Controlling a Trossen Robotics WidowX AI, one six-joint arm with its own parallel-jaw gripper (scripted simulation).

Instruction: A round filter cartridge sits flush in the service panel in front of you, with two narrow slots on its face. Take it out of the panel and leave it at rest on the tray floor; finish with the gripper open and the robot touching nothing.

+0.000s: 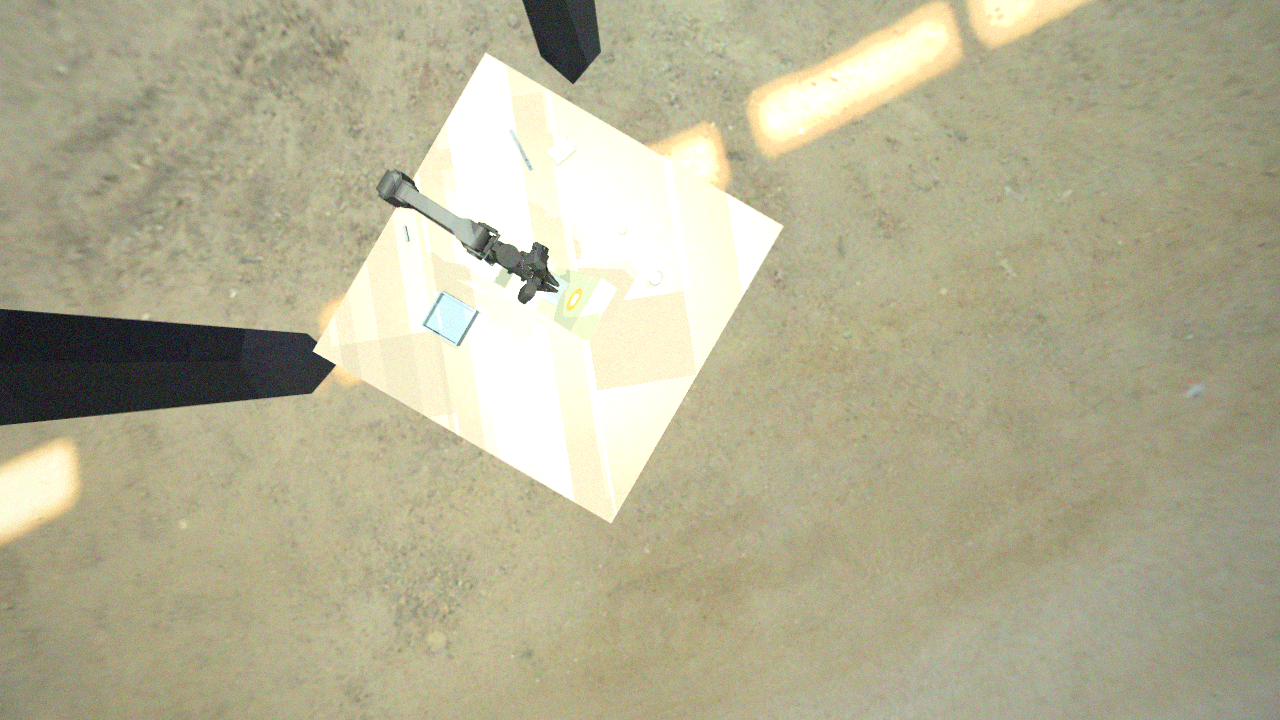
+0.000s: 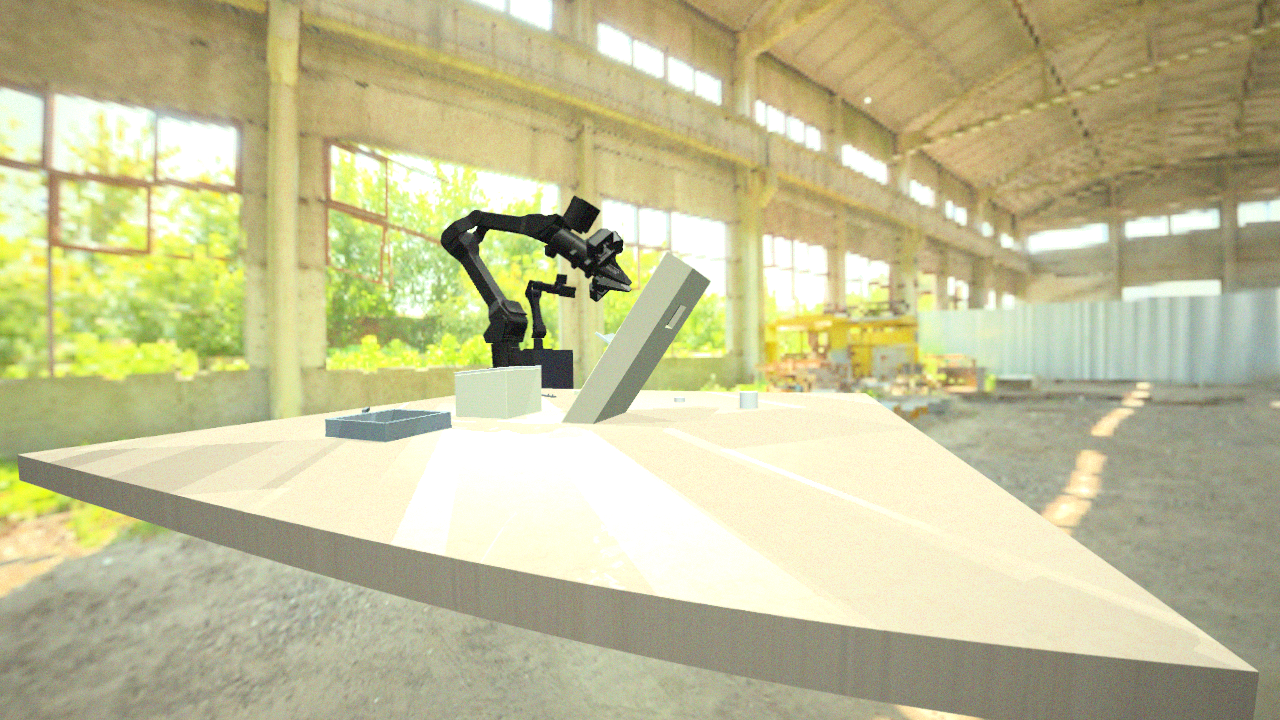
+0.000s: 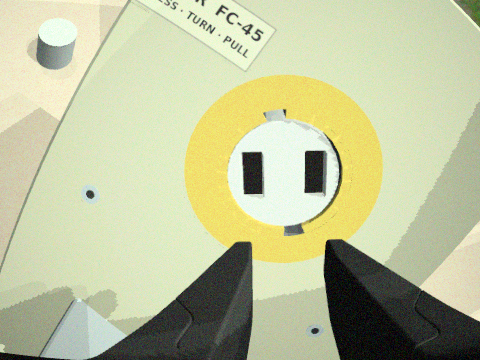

Labels:
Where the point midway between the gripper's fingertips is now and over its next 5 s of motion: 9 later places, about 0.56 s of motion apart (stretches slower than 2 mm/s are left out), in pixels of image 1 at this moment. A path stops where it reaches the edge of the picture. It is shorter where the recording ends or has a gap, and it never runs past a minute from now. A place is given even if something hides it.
My gripper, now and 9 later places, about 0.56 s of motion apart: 558, 289; 563, 292; 570, 297; 572, 298; 573, 298; 574, 299; 576, 300; 575, 300; 559, 290; 554, 289

